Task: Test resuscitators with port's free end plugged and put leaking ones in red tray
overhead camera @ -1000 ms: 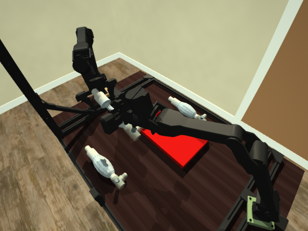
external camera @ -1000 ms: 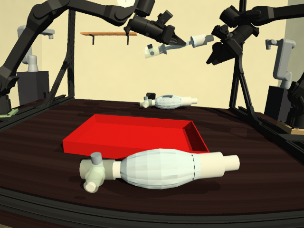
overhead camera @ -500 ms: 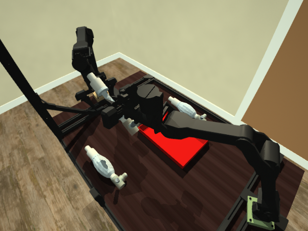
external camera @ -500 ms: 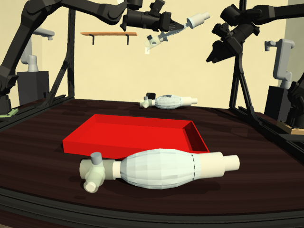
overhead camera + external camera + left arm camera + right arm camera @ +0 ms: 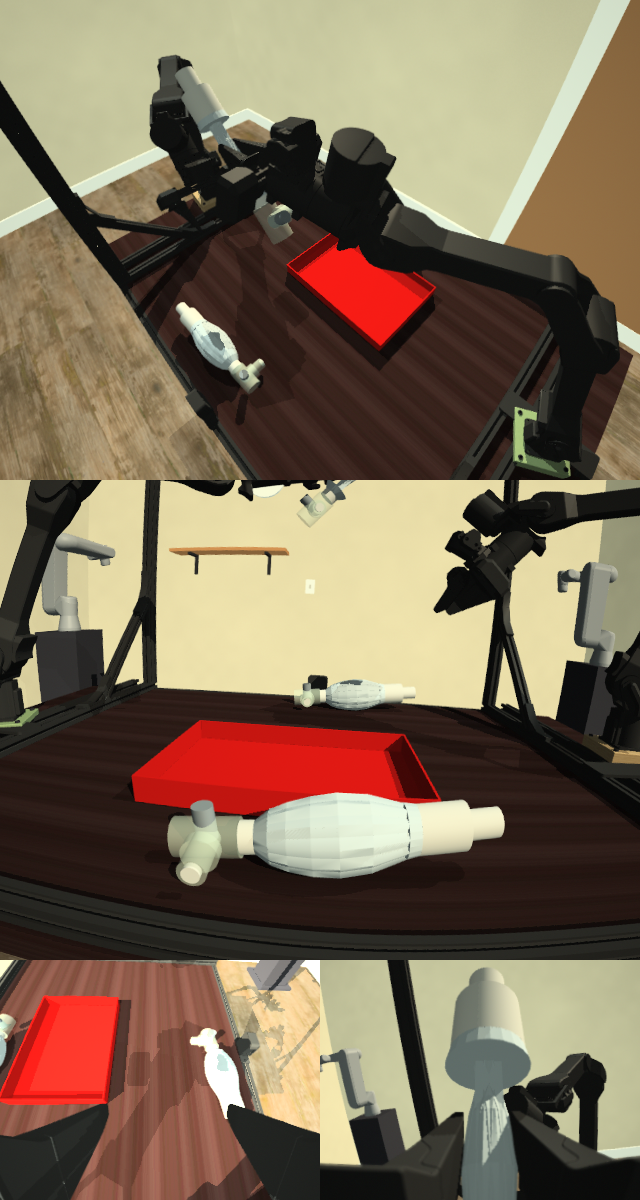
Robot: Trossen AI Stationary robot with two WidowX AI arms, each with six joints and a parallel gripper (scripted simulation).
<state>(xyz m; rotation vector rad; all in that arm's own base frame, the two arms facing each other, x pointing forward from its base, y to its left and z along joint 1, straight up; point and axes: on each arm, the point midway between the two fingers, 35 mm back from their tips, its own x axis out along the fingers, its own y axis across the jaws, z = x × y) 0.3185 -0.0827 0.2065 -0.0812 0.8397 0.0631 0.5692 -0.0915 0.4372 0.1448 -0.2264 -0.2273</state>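
Right now my right hand is 46 cm above the red tray, 22 cm short of it and 6 cm to the left of it.
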